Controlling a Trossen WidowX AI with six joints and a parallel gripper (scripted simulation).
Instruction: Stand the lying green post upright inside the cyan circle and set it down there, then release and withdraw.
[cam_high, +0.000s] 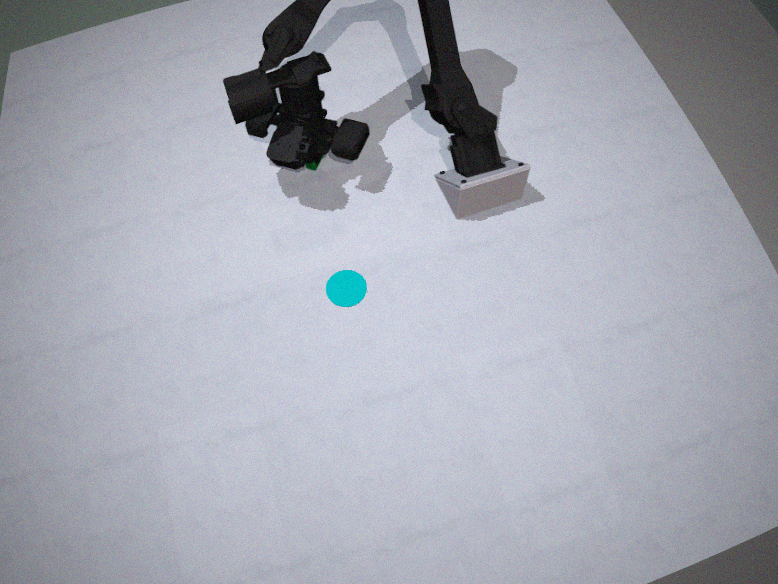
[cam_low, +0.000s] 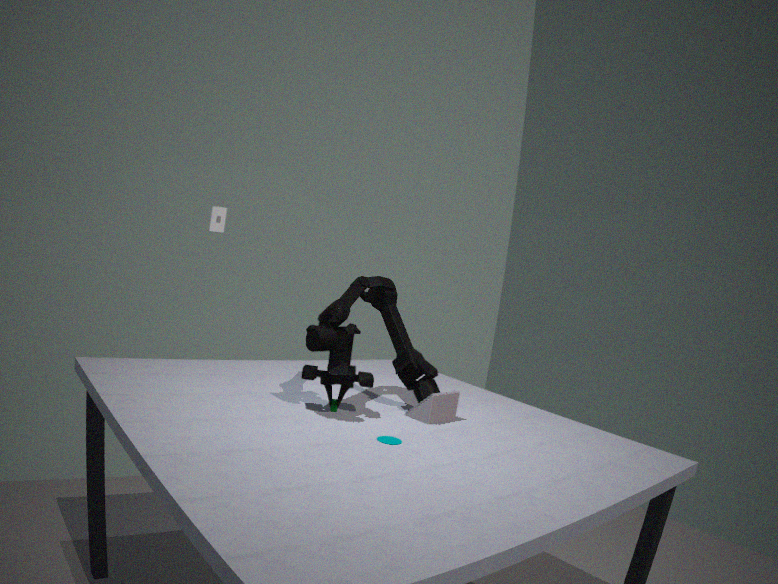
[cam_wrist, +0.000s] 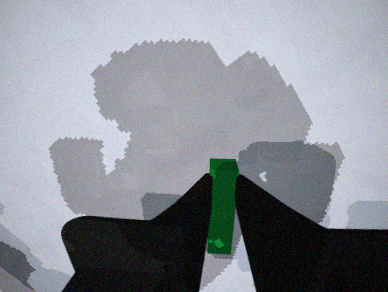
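The cyan circle is 1 cm ahead of my gripper tip, 24 cm to the left of it and 1 cm below it. Also, from my gripper tip: green post: 1 cm behind, 2 cm to the right.
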